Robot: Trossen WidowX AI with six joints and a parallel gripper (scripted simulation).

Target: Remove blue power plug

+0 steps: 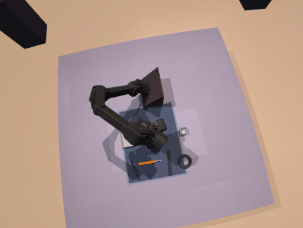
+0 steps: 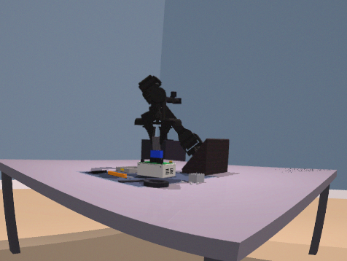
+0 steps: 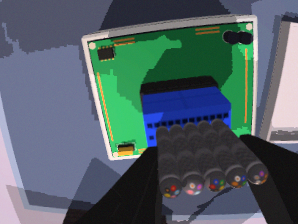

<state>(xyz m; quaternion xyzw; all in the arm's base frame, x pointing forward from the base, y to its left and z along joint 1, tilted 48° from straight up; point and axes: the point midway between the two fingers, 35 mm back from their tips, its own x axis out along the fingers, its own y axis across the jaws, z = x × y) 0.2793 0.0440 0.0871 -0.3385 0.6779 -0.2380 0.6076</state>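
The blue power plug is 3 cm below my gripper tip. Round my gripper tip: black bar 20 cm ahead, 9 cm to the left, 12 cm below; then grey tray 14 cm to the right, 12 cm below; then dark blue mat 5 cm ahead, 12 cm below.
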